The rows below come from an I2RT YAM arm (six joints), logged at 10 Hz.
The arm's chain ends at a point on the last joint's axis. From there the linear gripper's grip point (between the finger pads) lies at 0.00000 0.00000 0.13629 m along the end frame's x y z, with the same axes.
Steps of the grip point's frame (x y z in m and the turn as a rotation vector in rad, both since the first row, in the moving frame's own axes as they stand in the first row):
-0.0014 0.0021 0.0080 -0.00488 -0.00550 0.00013
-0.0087 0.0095 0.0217 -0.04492 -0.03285 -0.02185
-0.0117 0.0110 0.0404 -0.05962 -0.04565 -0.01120
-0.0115 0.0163 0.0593 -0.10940 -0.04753 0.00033
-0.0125 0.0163 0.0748 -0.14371 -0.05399 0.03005
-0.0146 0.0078 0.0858 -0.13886 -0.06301 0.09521
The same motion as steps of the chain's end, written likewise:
-0.0007 0.0014 0.0080 -0.00488 -0.00550 0.00013
-0.0043 0.0033 0.0219 -0.04492 -0.03285 -0.02185
-0.0055 0.0028 0.0408 -0.05962 -0.04565 -0.01120
-0.0050 0.0014 0.0603 -0.10940 -0.04753 0.00033
-0.0049 -0.0031 0.0764 -0.14371 -0.05399 0.03005
-0.0052 -0.0106 0.0874 -0.13886 -0.06301 0.09521

